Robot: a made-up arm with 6 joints. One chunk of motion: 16 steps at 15 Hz.
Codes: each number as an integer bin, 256 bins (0 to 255) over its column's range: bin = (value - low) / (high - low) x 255, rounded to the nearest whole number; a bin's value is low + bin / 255 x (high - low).
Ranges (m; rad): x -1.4..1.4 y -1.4..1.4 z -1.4..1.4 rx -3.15..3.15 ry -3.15..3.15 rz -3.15..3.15
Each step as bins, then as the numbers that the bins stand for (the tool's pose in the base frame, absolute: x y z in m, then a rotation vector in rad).
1 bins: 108 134 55 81 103 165
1 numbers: -0.2141 0.0714 -0.7961 -1.1488 -0.6053 0.9265
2 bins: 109 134 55 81 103 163
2 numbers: -0.2031 0.0714 -0.7961 -1.1488 -0.6053 0.8771
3 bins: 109 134 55 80 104 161
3 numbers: -0.2031 0.0714 -0.7961 -1.1735 -0.5806 0.8276
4 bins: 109 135 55 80 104 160
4 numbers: -0.2031 0.0824 -0.7961 -1.1735 -0.5806 0.8029
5 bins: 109 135 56 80 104 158
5 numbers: -0.2031 0.0824 -0.7851 -1.1735 -0.5806 0.7535
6 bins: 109 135 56 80 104 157
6 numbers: -0.2031 0.0824 -0.7851 -1.1735 -0.5806 0.7288
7 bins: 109 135 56 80 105 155
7 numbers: -0.2031 0.0824 -0.7851 -1.1735 -0.5559 0.6794
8 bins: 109 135 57 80 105 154
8 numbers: -0.2031 0.0824 -0.7741 -1.1735 -0.5559 0.6547
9 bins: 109 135 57 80 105 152
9 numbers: -0.2031 0.0824 -0.7741 -1.1735 -0.5559 0.6053
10 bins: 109 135 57 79 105 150
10 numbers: -0.2031 0.0824 -0.7741 -1.1982 -0.5559 0.5559
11 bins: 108 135 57 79 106 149
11 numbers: -0.2141 0.0824 -0.7741 -1.1982 -0.5312 0.5312
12 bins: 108 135 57 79 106 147
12 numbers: -0.2141 0.0824 -0.7741 -1.1982 -0.5312 0.4818
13 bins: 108 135 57 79 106 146
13 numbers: -0.2141 0.0824 -0.7741 -1.1982 -0.5312 0.4571
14 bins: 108 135 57 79 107 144
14 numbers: -0.2141 0.0824 -0.7741 -1.1982 -0.5065 0.4076
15 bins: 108 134 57 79 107 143
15 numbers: -0.2141 0.0714 -0.7741 -1.1982 -0.5065 0.3829
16 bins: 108 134 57 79 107 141
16 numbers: -0.2141 0.0714 -0.7741 -1.1982 -0.5065 0.3335
